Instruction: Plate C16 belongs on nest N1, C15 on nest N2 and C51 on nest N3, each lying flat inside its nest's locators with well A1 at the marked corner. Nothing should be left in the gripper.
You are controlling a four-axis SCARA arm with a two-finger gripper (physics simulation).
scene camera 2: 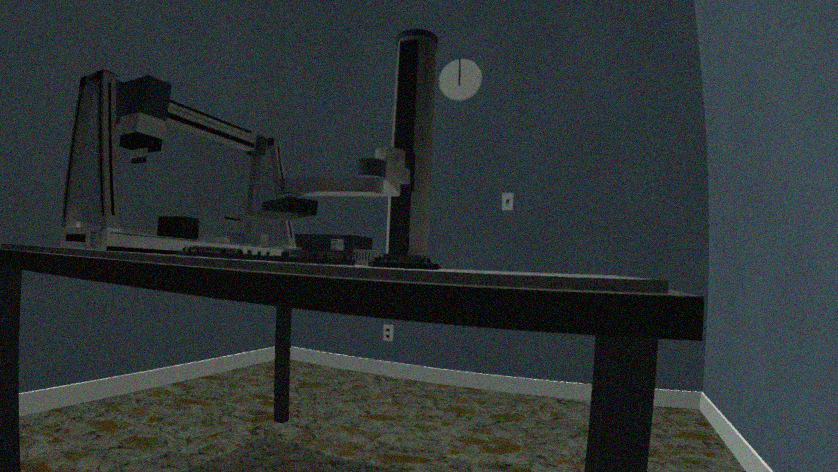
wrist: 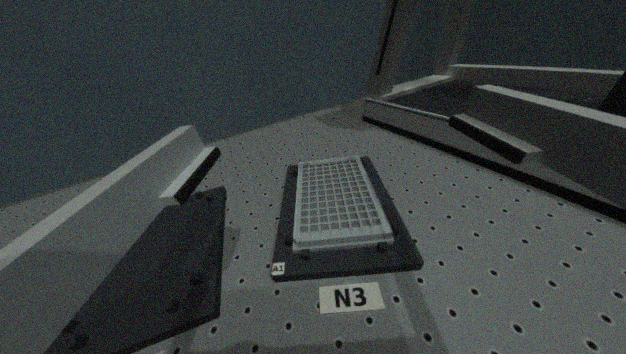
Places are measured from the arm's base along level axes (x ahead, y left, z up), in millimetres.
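Where they show: gripper, fingertip midpoint: (scene camera 2: 232, 213) (wrist: 330, 122).
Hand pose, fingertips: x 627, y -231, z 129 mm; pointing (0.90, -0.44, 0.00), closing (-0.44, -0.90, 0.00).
Observation:
Each offset is from my fingertips to the centre of the thing. "spot": to the spot under its first point.
A pale gridded plate {dx +40, dy -22, dz -97 mm} (wrist: 340, 200) lies flat on the dark nest N3 {dx +40, dy -22, dz -106 mm} (wrist: 350, 265), between the locators that show. Its name cannot be read. The nest's A1 mark is at its near left corner; which plate corner is A1 cannot be told. My gripper (wrist: 330, 122) (scene camera 2: 234, 218) is open and empty. Its fingers stand wide apart, above and to either side of the plate. A second dark nest {dx +80, dy +161, dz -106 mm} (wrist: 195, 250) shows bare beside the left finger; its label does not show. Nests N1 and N2 and their plates cannot be made out in either view.
A low-walled deck (wrist: 410, 120) runs along the right, behind the right finger. In the scene view, a gantry frame (scene camera 2: 105, 158) stands at the left of the table (scene camera 2: 469, 304), the arm's column (scene camera 2: 419, 146) stands right of it, and a dark box {spot: dx -62, dy -303, dz -29 mm} (scene camera 2: 177, 226) is near the gantry.

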